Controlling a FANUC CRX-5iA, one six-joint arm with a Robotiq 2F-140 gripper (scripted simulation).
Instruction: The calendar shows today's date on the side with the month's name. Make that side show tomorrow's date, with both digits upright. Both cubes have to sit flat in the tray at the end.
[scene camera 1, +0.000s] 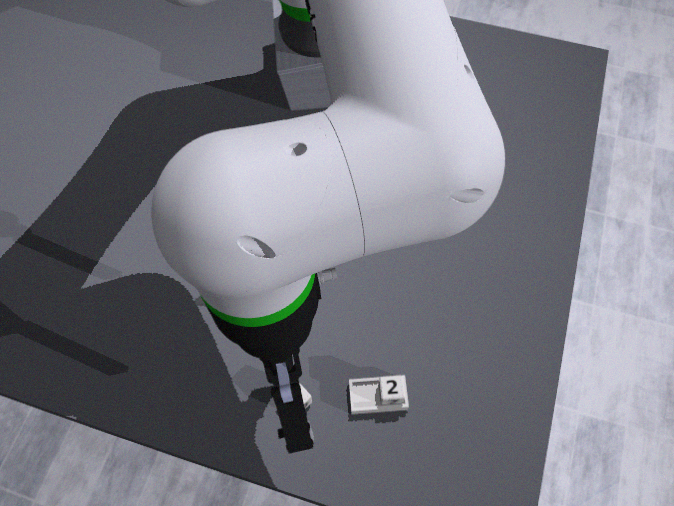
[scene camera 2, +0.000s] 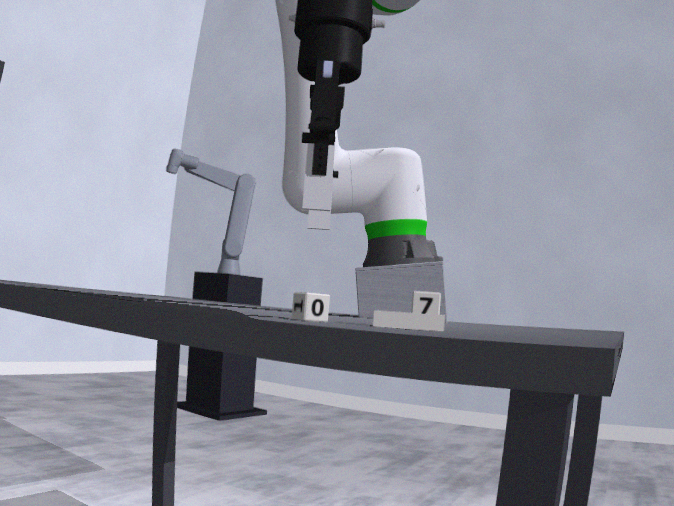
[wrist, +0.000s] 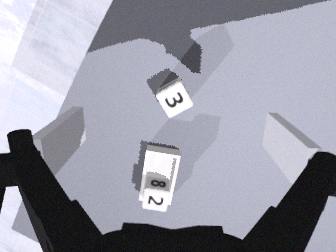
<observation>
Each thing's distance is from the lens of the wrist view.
my gripper (wrist: 174, 126): 19 cm
white calendar tray (wrist: 160, 162): 32 cm
cube (wrist: 174, 97): 27 cm
The marked spots on the cube and the white calendar tray are 9 cm apart.
</observation>
